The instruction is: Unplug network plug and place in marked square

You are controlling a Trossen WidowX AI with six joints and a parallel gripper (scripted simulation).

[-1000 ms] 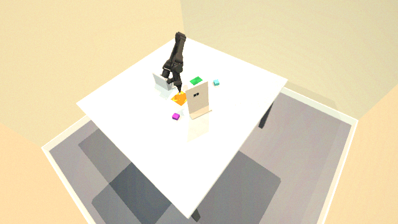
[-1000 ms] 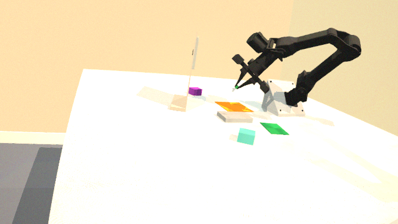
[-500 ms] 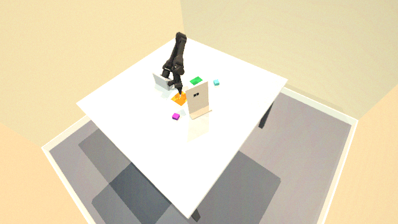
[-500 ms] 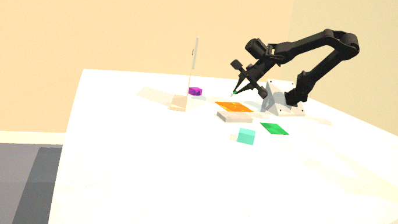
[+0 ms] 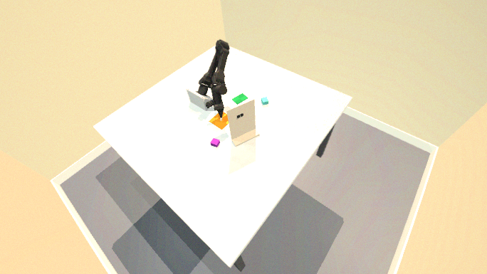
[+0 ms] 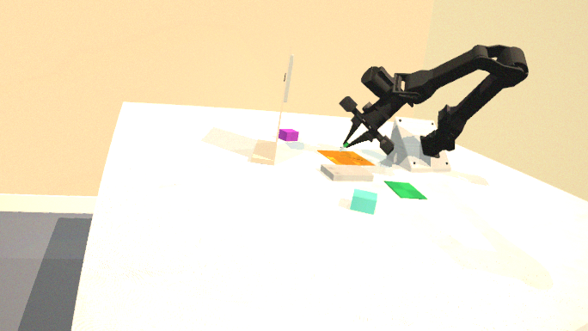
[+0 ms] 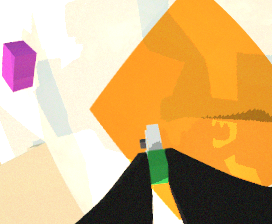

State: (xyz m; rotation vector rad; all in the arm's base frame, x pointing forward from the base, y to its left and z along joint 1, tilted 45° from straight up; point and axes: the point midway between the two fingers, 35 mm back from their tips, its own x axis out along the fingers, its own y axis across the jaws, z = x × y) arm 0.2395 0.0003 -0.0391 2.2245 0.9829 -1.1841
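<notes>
The orange square lies 30 mm below my gripper tip and 10 mm behind it. From my gripper tip the other things lie so: beige panel (200 mm ahead, 90 mm above, 10 mm to the left); then network plug (right at my gripper tip).
</notes>
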